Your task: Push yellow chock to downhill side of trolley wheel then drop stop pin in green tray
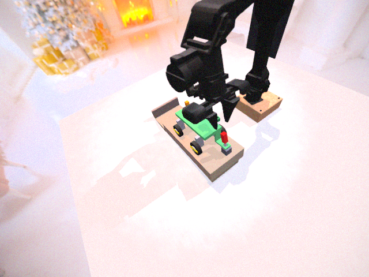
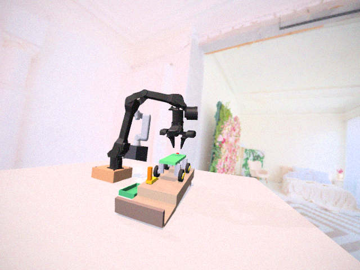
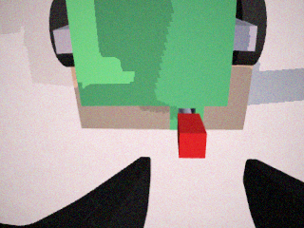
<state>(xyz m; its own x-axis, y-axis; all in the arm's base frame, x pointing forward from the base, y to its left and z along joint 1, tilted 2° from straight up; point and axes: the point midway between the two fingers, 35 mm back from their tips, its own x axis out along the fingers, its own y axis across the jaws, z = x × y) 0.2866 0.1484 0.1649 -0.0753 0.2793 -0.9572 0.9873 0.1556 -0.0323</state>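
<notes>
Now: gripper tip 2 cm to the right of the red-headed stop pin and 6 cm above it. Round my gripper tip: end wall 8 cm ahead, 36 cm to the right, 17 cm below; then trolley 4 cm ahead, 9 cm to the right, 8 cm below; then yellow chock 1 cm ahead, 21 cm to the right, 12 cm below.
</notes>
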